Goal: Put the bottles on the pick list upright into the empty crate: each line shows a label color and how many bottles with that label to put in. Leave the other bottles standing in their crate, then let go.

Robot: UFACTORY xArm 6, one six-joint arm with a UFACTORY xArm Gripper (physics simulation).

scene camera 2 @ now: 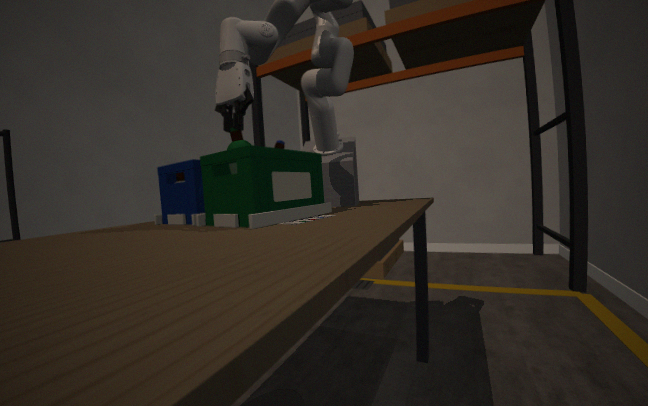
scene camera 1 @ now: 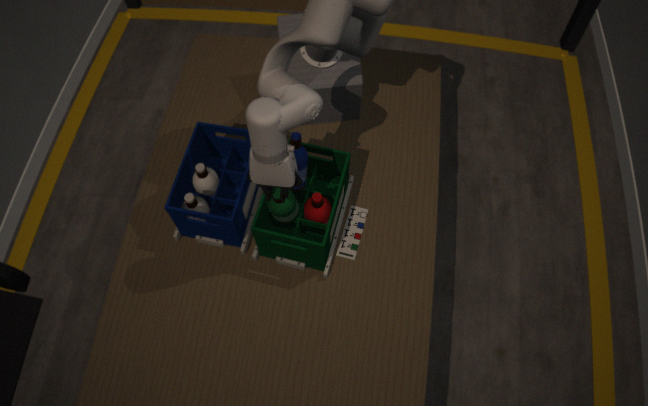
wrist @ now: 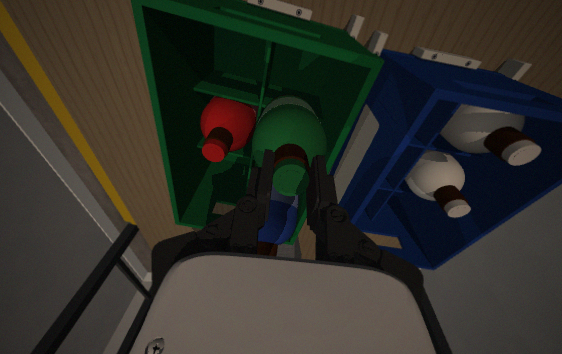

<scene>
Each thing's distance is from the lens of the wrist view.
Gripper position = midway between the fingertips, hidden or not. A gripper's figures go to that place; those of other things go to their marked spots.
my gripper (wrist: pixel 291 167): 15 cm
blue bottle (wrist: pixel 283 210): 29 cm
red bottle (wrist: pixel 227 125): 27 cm
green bottle (wrist: pixel 288 125): 18 cm
The marked spots on the blue bottle and the green bottle are 14 cm apart.
</scene>
